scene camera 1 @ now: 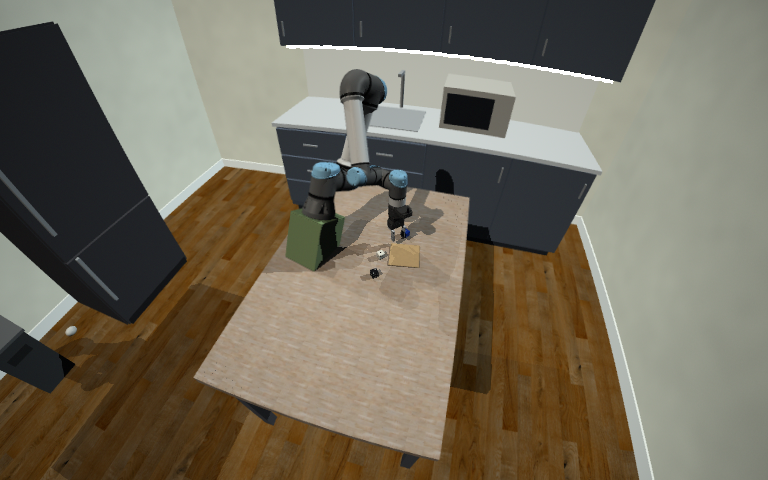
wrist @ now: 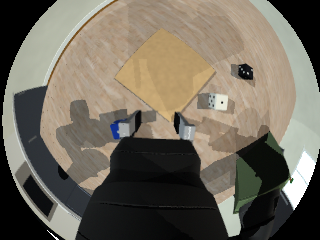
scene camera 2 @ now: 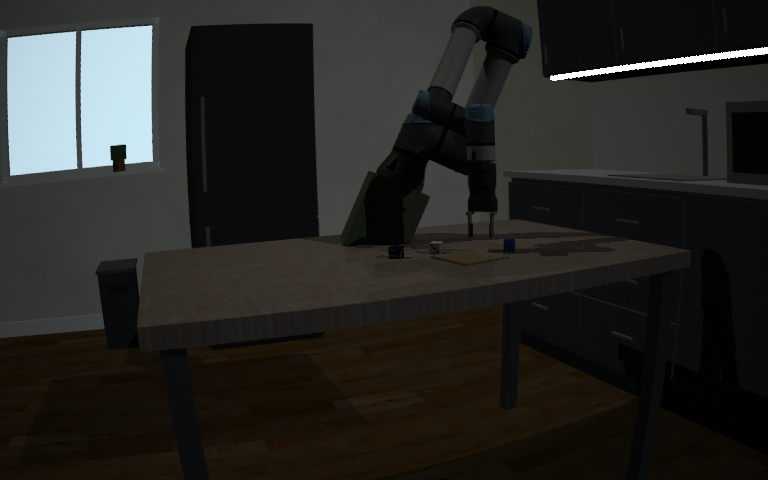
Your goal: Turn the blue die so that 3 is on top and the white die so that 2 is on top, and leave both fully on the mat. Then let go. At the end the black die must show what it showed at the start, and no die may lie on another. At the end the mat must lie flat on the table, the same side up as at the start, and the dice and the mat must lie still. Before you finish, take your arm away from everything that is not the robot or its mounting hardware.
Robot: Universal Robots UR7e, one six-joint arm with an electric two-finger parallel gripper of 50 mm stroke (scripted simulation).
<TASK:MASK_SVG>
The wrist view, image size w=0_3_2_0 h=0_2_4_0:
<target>gripper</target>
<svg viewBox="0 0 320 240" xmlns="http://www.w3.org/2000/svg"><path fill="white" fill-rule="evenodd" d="M120 121L118 123L120 142L110 155L110 173L103 183L94 190L82 216L75 240L230 240L228 239L228 232L213 194L206 189L200 178L201 159L193 146L196 126L189 124L180 112L175 112L174 128L176 133L179 134L180 139L138 138L133 136L141 125L141 110L136 110L126 121Z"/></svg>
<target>tan mat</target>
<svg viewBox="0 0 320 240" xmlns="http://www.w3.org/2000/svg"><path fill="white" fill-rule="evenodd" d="M161 28L138 48L117 73L115 79L169 122L172 122L175 112L181 112L215 70L186 43Z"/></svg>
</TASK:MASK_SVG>
